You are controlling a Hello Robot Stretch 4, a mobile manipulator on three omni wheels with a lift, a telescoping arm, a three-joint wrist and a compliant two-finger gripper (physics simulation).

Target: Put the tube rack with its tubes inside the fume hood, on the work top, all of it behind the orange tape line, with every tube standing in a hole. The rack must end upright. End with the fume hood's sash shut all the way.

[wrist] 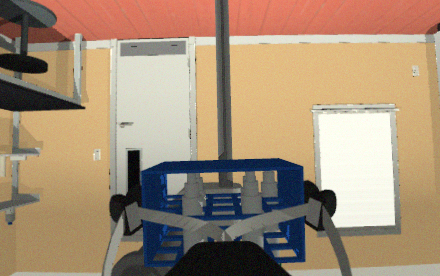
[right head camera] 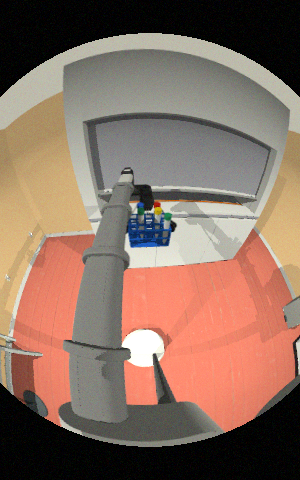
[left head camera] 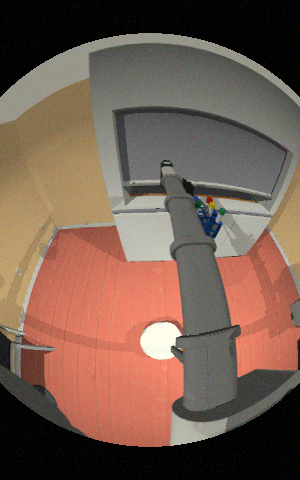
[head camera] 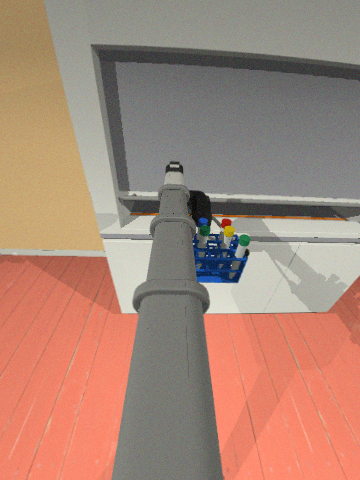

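Pixels of known places: gripper, fingertip midpoint: (wrist: 222, 199) (right head camera: 148, 230) (head camera: 210, 259); robot's base, link origin: (right head camera: 143, 346) (left head camera: 160, 339).
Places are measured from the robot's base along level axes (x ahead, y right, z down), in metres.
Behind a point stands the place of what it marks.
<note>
The blue tube rack (head camera: 217, 259) {x 0.375, y 0.090, z -1.273 m} (right head camera: 150, 239) {x 0.406, y 0.093, z -1.203 m} (wrist: 291, 215) is upright in front of the fume hood, outside it. Its tubes, with blue (head camera: 202, 222) {x 0.432, y 0.060, z -1.324 m}, red (head camera: 226, 223) {x 0.431, y 0.111, z -1.323 m}, yellow (head camera: 229, 231) {x 0.404, y 0.111, z -1.322 m} and two green caps (head camera: 244, 240) {x 0.378, y 0.134, z -1.320 m} (head camera: 205, 230) {x 0.404, y 0.063, z -1.322 m}, stand in it. My gripper (wrist: 222, 199) {x 0.418, y 0.087, z -1.233 m} (right head camera: 150, 226) {x 0.418, y 0.087, z -1.233 m} is shut on the rack, one fingertip at each end. In the head view the arm hides the rack's left end. The hood's sash (head camera: 225, 135) {x 1.081, y 0.235, z -1.407 m} (right head camera: 180, 155) {x 1.082, y 0.357, z -1.374 m} has a dark gap under its lower edge. The orange tape line (head camera: 300, 217) {x 1.231, y 0.905, z -0.901 m} (right head camera: 225, 202) {x 1.231, y 1.010, z -0.898 m} runs along the work top (head camera: 310, 228) {x 1.039, y 0.850, z -0.932 m} below that gap.
White cabinets (head camera: 135, 275) {x 0.983, y -0.253, z -0.549 m} stand under the work top. The hood's left side post (head camera: 82, 135) {x 0.982, y -0.389, z -1.400 m} is left of the arm, and a tan wall (head camera: 35, 150) {x 1.807, y -1.187, z -1.162 m} is beyond it. The wrist view shows a door (wrist: 155, 95) {x -1.940, y -0.576, z -0.592 m}, a window (wrist: 356, 170) {x -1.943, y 1.484, z -1.414 m} and shelving (wrist: 35, 92) {x -1.158, y -1.281, z -0.721 m} at the left.
</note>
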